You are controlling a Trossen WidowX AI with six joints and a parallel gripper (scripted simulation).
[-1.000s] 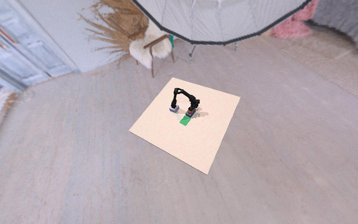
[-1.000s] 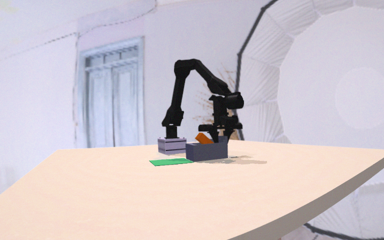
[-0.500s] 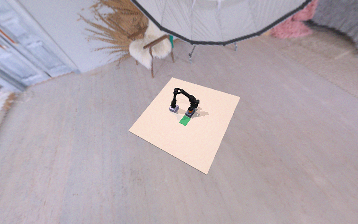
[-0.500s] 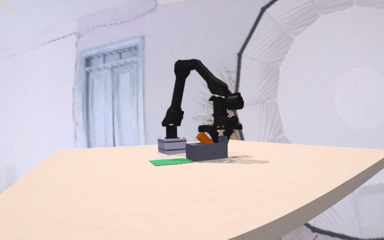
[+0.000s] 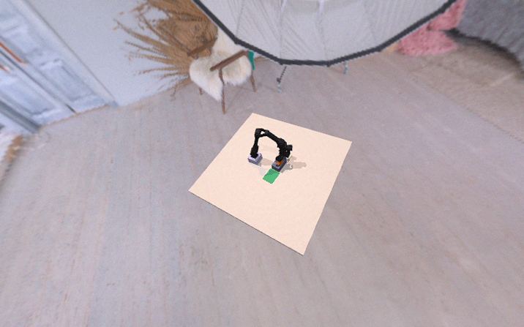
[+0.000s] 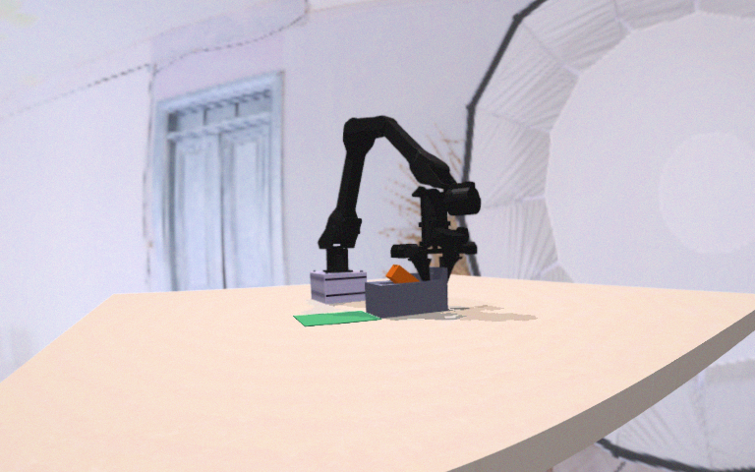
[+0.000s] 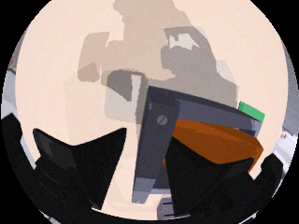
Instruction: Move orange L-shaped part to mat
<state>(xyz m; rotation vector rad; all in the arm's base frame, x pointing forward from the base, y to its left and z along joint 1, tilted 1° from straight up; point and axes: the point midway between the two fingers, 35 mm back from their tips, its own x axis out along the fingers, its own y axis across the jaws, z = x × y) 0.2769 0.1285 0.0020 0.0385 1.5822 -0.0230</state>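
Right now my gripper tip is 1 cm past the orange L-shaped part, 5 cm to the left of it and 1 cm below it. Also, from my gripper tip: green mat (1 cm behind, 23 cm to the right, 5 cm below).
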